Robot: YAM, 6 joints.
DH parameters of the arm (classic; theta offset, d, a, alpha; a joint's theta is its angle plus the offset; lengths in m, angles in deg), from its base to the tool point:
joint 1: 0 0.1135 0.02 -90
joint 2: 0 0 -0.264 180
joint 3: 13.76 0 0.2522 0
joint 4: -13.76 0 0.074 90
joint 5: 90 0 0 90
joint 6: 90 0.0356 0 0
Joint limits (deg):
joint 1: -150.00..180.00
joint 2: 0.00..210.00
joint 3: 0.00..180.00
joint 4: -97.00..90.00
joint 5: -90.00..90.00
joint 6: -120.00..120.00
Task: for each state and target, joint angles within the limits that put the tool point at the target. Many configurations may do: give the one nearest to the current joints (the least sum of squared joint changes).
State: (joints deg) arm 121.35 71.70 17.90 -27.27 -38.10 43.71
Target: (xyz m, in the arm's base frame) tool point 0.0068 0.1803 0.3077
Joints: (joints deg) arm 81.65 46.58 43.81 -23.30 -33.10 43.71
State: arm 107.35 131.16 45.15 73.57 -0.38 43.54
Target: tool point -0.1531 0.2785 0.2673
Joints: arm 118.60 93.42 38.12 86.95 -1.75 43.54
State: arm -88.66 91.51 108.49 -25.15 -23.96 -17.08
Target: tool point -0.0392 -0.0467 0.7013
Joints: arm -129.94 73.24 137.56 -10.69 0.13 -17.08
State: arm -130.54 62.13 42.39 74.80 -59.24 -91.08
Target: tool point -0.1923 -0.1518 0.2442
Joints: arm -148.83 75.79 24.43 69.38 -58.45 -91.08
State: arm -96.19 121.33 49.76 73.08 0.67 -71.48
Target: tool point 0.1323 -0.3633 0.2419
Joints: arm -70.15 106.66 51.66 77.40 -1.76 -71.48
